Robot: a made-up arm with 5 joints.
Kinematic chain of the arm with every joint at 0, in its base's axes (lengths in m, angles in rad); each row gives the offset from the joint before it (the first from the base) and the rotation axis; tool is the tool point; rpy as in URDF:
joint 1: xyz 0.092 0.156 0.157 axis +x
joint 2: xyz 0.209 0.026 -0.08 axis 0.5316 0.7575 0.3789
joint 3: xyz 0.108 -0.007 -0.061 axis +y
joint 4: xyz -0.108 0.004 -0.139 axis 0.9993 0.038 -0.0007
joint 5: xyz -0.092 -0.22 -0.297 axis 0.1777 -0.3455 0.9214
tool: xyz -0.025 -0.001 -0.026 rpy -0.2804 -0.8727 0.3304
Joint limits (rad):
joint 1: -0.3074..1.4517
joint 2: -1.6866..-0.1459
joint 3: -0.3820..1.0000
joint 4: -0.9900..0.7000
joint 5: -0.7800..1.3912
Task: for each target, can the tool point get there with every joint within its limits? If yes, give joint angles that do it. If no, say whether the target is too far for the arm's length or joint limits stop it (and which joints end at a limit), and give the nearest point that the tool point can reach.
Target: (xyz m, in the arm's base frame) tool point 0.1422 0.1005 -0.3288
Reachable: yes | joints 0.9627 -1.5522 0.3083 -0.4747 0.1425
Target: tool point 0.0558 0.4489 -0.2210
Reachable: yes | joints 1.1862 -1.1075 0.8303 -0.0264 0.1927
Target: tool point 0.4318 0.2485 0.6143
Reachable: no: joint limits stop it (at a limit: joint 1, joint 3, joint 4) | nearest point 0.1232 -0.1741 0.2560 | short by 0.634 m
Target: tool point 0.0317 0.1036 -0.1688
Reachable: yes | joints 1.1025 -0.7632 0.7697 -0.8629 0.0721
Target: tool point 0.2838 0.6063 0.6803
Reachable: no: joint limits stop it (at a limit: joint 1, joint 3, joint 4, joint 5) | nearest point 0.0421 0.6325 0.1634 | short by 0.571 m
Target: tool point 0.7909 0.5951 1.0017
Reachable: no: too far | nearest point 0.4496 0.8439 0.0896 | short by 1.005 m
